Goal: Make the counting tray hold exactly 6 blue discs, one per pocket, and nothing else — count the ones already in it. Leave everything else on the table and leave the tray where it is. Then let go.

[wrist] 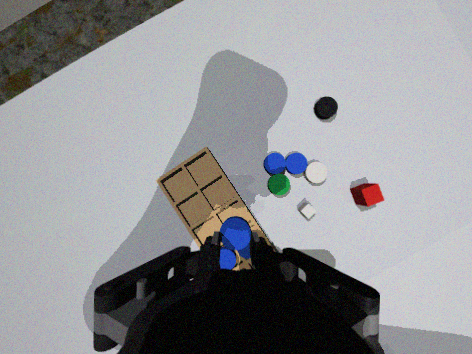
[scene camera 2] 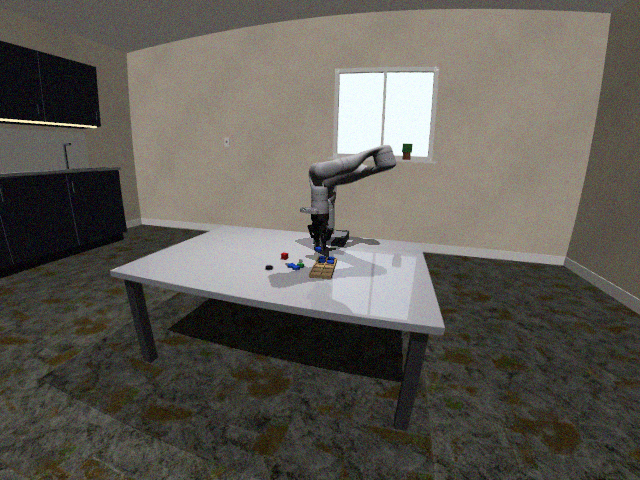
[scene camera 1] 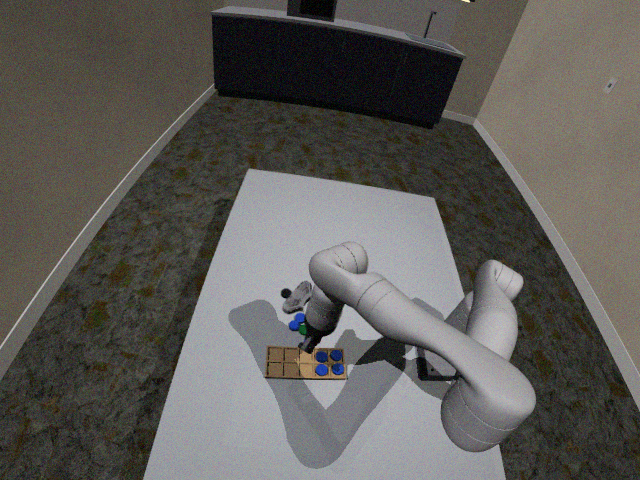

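The wooden counting tray (scene camera 1: 275, 367) (scene camera 2: 321, 273) (wrist: 202, 172) has two rows of five pockets. In scene camera 1, four blue discs (scene camera 1: 321, 369) (scene camera 2: 326, 259) fill the two right-hand columns; the left columns show bare pockets, and the middle back pocket is partly hidden by the gripper. My gripper (scene camera 1: 306, 347) (scene camera 2: 319, 248) (wrist: 235, 240) is shut on a blue disc (wrist: 236, 230) and holds it above the tray. Two loose blue discs (scene camera 1: 294, 325) (scene camera 2: 293, 266) (wrist: 296, 163) lie on the table beside the tray.
A green disc (scene camera 1: 302, 328) (scene camera 2: 300, 264) (wrist: 279, 184) and a white disc (wrist: 316, 172) lie by the loose blue discs. A small white cube (wrist: 307, 210), a red cube (scene camera 2: 284, 255) (wrist: 367, 194) and a black disc (scene camera 1: 285, 292) (scene camera 2: 268, 267) (wrist: 326, 107) are farther out.
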